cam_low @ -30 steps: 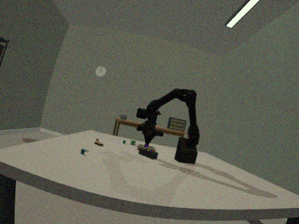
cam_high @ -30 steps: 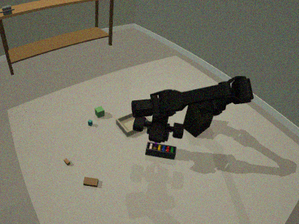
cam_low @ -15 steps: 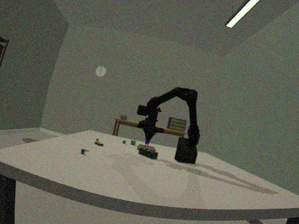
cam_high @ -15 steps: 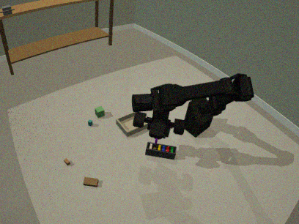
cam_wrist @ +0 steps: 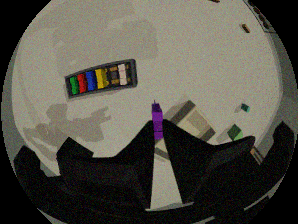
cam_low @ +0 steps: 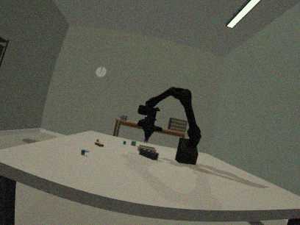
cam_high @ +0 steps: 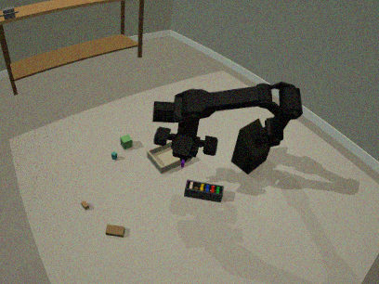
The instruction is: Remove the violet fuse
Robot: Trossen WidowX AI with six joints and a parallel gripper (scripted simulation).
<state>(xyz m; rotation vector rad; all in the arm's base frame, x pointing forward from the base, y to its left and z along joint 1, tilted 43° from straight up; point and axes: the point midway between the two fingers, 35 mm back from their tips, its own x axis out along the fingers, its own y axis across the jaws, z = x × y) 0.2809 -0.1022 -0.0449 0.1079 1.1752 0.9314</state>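
My gripper tip is 110 mm to the left of the tray, 100 mm above it and 40 mm past it. Round my gripper tip: violet fuse (10 mm below); then small teal block (240 mm to the right, 120 mm ahead, 90 mm below); then green cube (270 mm to the right, 80 mm below, 40 mm ahead).
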